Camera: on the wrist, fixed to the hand. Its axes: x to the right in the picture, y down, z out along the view.
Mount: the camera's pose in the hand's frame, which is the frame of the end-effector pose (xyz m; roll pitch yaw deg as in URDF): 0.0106 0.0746 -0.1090 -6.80 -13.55 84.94
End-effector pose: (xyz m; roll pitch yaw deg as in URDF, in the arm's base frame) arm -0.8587 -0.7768 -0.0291 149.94 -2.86 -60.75
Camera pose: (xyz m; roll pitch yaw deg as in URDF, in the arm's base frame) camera -0.8654 -0.7852 0.1030 173.53 -16.63 -146.47
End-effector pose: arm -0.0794 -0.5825 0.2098 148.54 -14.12 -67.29
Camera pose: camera -0.0941 -0.5649 0.3403 -174.73 -18.50 -156.77
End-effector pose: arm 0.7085 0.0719 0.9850 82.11 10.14 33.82
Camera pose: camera 0.6600 0.1817 1.0411 102.70 -73.90 12.87
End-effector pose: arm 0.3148 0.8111 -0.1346 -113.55 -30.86 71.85
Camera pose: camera 0.4449 0.7914 -0.1505 -112.25 52.98 55.24
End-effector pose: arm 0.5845 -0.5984 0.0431 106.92 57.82 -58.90
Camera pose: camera 0.7032 -0.6353 0.0890 99.05 -22.61 -92.14
